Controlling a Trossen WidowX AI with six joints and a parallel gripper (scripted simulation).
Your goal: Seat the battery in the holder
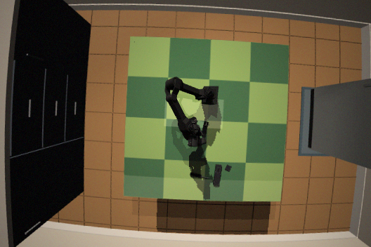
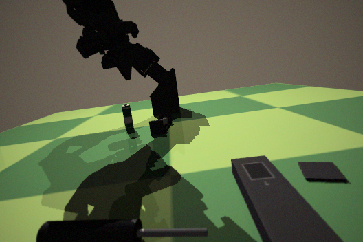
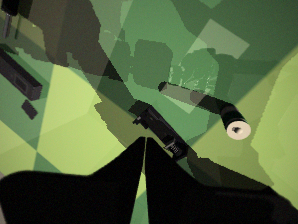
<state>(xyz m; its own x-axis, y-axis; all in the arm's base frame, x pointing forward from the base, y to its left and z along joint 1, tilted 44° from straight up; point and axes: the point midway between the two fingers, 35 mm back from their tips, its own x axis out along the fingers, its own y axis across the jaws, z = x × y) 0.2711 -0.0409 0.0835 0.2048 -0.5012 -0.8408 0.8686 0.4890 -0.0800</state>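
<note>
My gripper tip is 100 mm above the battery, 70 mm past it and 30 mm to the left of it. The rest, counted from my gripper tip: dark square plate 290 mm ahead, 270 mm to the left, 140 mm below; then screwdriver 360 mm ahead, 130 mm below, 50 mm to the left; then dark remote 350 mm ahead, 180 mm to the left, 120 mm below.
</note>
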